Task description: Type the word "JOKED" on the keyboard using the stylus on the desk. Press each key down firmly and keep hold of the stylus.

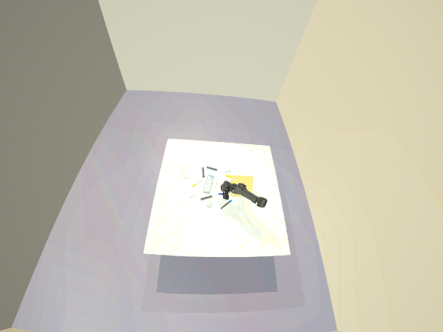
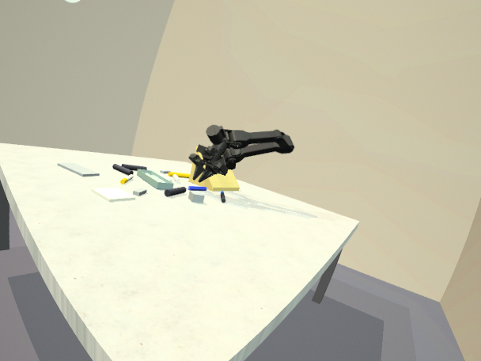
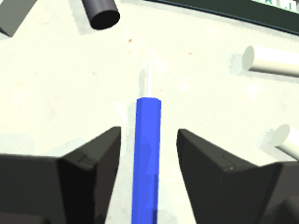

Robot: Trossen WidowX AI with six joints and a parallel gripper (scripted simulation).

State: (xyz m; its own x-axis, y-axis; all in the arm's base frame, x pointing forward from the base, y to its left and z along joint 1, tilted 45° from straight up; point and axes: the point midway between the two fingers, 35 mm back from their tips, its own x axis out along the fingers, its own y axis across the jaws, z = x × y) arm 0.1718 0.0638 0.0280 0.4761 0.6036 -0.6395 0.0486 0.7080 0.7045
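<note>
Now: the blue stylus 3 cm below my gripper tip and 1 cm ahead of it. Round my gripper tip: yellow pen (21 cm to the right, 12 cm behind, 3 cm below); then grey stylus tip (5 cm ahead, 3 cm below); then grey block (29 cm to the right, 7 cm behind, 3 cm below).
</note>
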